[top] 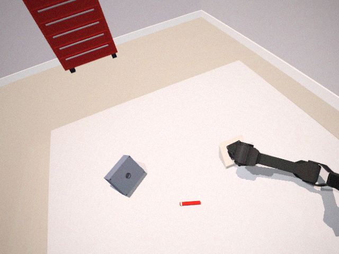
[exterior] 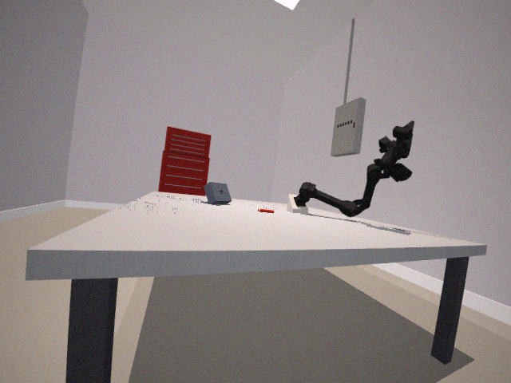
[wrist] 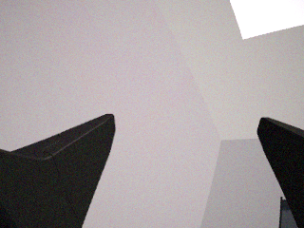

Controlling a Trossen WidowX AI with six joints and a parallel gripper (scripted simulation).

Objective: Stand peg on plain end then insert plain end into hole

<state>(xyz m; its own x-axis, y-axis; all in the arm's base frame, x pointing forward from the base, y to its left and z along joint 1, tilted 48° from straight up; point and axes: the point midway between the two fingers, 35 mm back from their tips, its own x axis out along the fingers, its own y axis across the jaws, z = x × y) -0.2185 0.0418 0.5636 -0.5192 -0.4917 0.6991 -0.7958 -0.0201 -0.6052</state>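
Now: the red peg 490 mm ahead of my gripper tip, 360 mm to the right of it and 440 mm below it. Round my gripper tip: grey-blue sloped panel 680 mm ahead, 560 mm to the right, 400 mm below.
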